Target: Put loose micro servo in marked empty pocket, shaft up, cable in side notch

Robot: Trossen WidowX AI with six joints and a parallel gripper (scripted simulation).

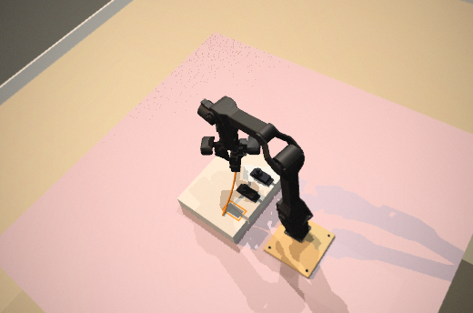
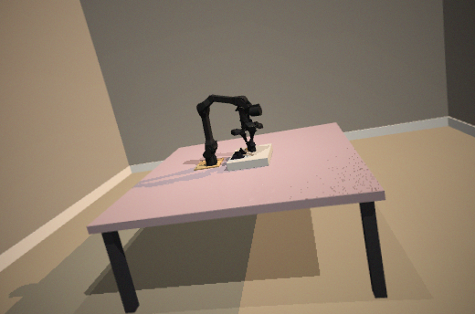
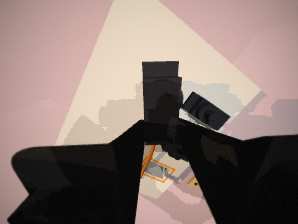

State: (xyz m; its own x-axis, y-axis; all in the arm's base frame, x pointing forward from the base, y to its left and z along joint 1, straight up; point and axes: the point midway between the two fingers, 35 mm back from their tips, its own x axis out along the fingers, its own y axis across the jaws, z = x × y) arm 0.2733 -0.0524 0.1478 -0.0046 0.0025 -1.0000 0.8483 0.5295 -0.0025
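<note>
Right now my gripper tip is 100 mm above the cream deck, 40 mm to the right of it and 30 mm short of it.
</note>
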